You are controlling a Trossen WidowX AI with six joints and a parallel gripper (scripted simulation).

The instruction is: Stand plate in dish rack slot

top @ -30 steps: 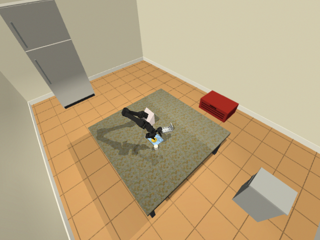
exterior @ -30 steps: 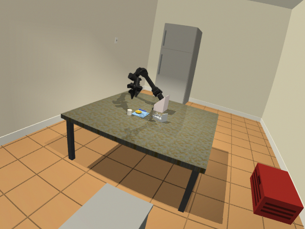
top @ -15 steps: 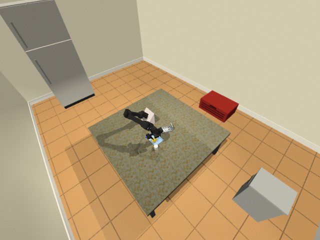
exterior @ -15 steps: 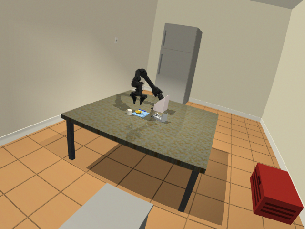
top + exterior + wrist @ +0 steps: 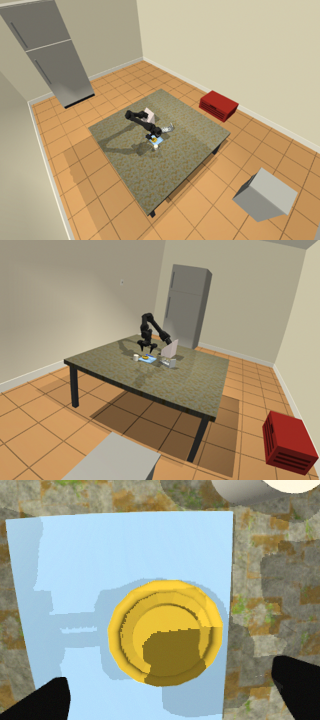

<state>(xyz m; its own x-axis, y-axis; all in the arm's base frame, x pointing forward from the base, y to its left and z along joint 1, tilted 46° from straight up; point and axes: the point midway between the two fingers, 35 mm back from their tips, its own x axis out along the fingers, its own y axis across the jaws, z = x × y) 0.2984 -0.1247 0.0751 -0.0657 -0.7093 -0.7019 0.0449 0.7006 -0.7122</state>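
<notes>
Right now the plate is 5 cm below my gripper tip. The rest, counted from my gripper tip: cream cup 9 cm ahead, 6 cm to the right, 4 cm below; then blue utensil 11 cm behind, 6 cm below, 1 cm to the right; then light blue pad 6 cm below, 2 cm to the left, 1 cm behind.
</notes>
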